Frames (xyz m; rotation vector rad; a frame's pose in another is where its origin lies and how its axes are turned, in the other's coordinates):
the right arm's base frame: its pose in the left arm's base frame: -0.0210 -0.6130 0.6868 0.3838 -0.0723 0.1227
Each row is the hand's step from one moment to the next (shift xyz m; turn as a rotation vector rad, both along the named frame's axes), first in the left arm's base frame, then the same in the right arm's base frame.
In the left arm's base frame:
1: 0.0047 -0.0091 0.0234 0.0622 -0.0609 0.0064
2: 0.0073 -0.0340 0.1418 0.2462 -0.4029 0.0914
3: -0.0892 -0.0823 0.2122 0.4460 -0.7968 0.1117
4: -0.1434 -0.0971 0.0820 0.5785 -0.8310 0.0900
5: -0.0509 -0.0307 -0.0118 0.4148 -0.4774 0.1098
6: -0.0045 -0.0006 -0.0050 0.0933 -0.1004 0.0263
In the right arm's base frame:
1: 0.0059 -0.0004 0.0249 0.0557 -0.0619 0.0260
2: 0.0169 0.0200 0.1436 0.2097 -0.3697 0.2250
3: -0.0772 0.0144 0.2315 0.3678 -0.7511 0.3831
4: -0.1446 -0.0400 0.1192 0.4934 -0.8082 0.3697
5: -0.0547 -0.0258 0.0031 0.3705 -0.4539 0.2623
6: -0.0050 -0.0018 -0.0042 0.0842 -0.0951 0.0578

